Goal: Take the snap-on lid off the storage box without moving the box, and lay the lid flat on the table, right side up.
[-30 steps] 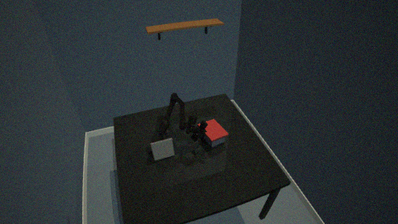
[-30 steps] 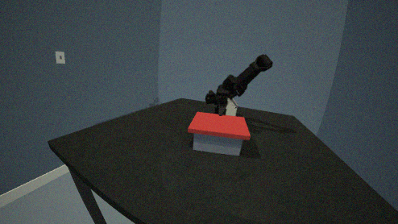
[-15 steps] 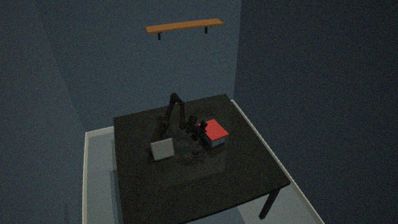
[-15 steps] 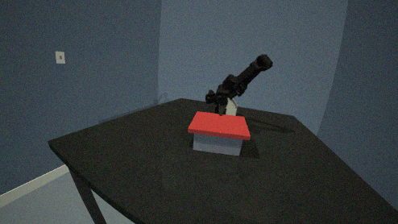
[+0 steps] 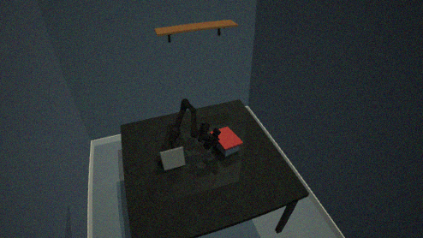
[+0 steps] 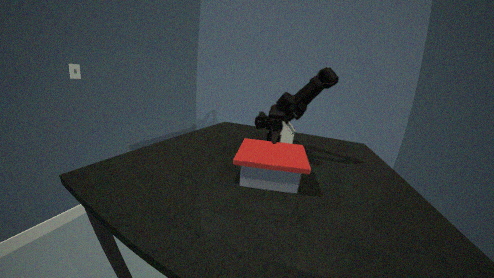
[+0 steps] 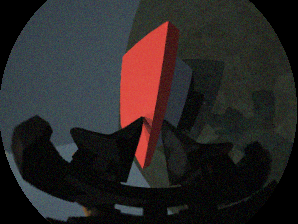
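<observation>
Now: the lid 80 mm ahead of my gripper tip and 10 mm to the left of it. Also, from my gripper tip: storage box: 70 mm ahead, 10 mm to the left, 60 mm below.
</observation>
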